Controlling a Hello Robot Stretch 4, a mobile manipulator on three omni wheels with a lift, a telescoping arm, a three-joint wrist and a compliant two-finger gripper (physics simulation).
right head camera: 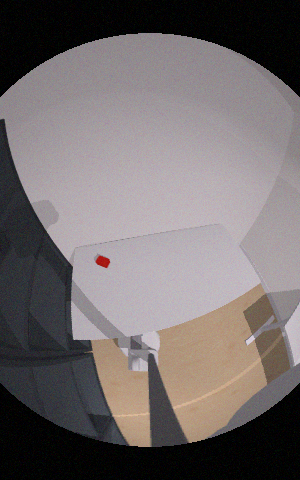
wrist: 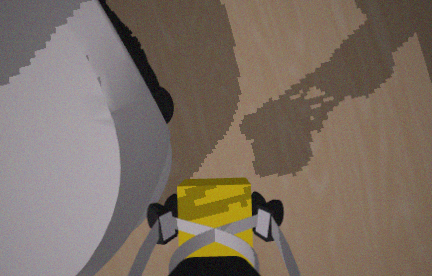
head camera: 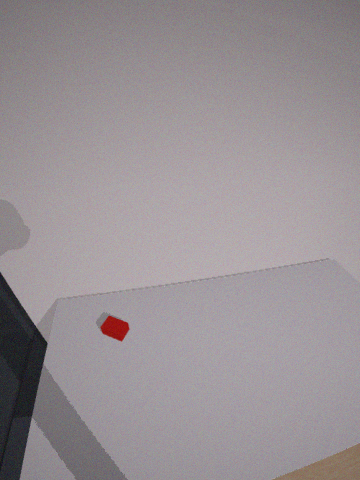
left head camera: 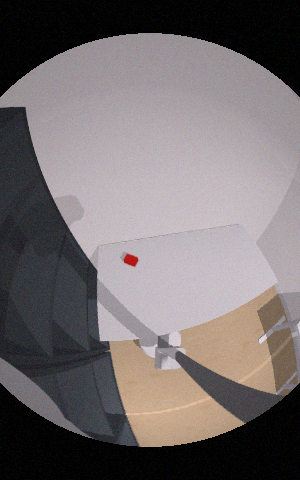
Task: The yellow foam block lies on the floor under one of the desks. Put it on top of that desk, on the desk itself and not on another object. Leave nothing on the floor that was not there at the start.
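Observation:
In the wrist view my gripper is shut on the yellow foam block, with one dark fingertip pressed to each side. The block is upright in the view, above the wooden floor, and the gripper's shadow falls on the floor apart from it. A pale grey desk top shows in the head views. The dark arm reaches to pale parts near the desk's front edge. The fingers and the yellow block cannot be made out in the head views.
A red block sits on the desk top's far left part. A large dark faceted shape stands at the left. A white rounded body lies left of the gripper. Pale bars show at right.

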